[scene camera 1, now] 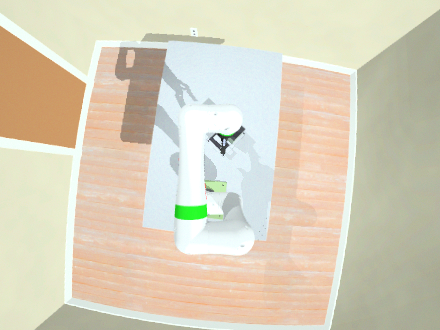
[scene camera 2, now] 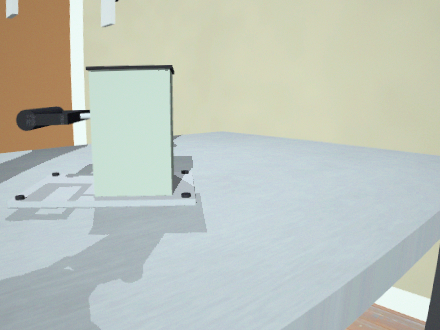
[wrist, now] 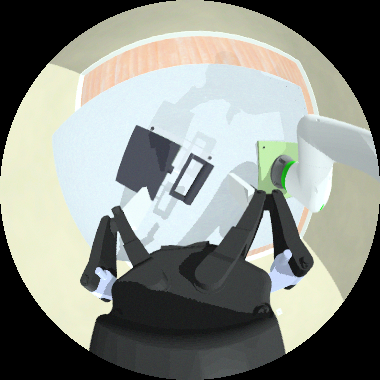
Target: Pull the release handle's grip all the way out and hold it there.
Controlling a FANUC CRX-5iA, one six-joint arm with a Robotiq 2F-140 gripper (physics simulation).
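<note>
The release handle's black frame-shaped grip (scene camera 1: 214, 146) (scene camera 2: 40, 119) (wrist: 201, 181) stands out from the side of a pale green box (scene camera 2: 131, 132) with a dark top (wrist: 145, 160). A short stretch of light rod (scene camera 2: 85, 115) shows between grip and box. My gripper (scene camera 2: 59, 19) (wrist: 187, 188) is wide open and empty. Its two pale fingertips hang at the top of the scene camera 2 view, apart from the grip and higher than it. In the wrist view the grip shows between and beyond the fingertips. In scene camera 1 the arm's wrist hides most of the gripper and part of the box.
The box stands on a clear, bolted base plate (scene camera 2: 145, 203) on the grey table (scene camera 1: 250, 80) (scene camera 2: 300, 200) (wrist: 90, 150). My arm (scene camera 1: 191, 165) (wrist: 317, 150) rises from a green mounting plate (scene camera 1: 216, 185) (wrist: 265, 155). Arm shadows cross the table.
</note>
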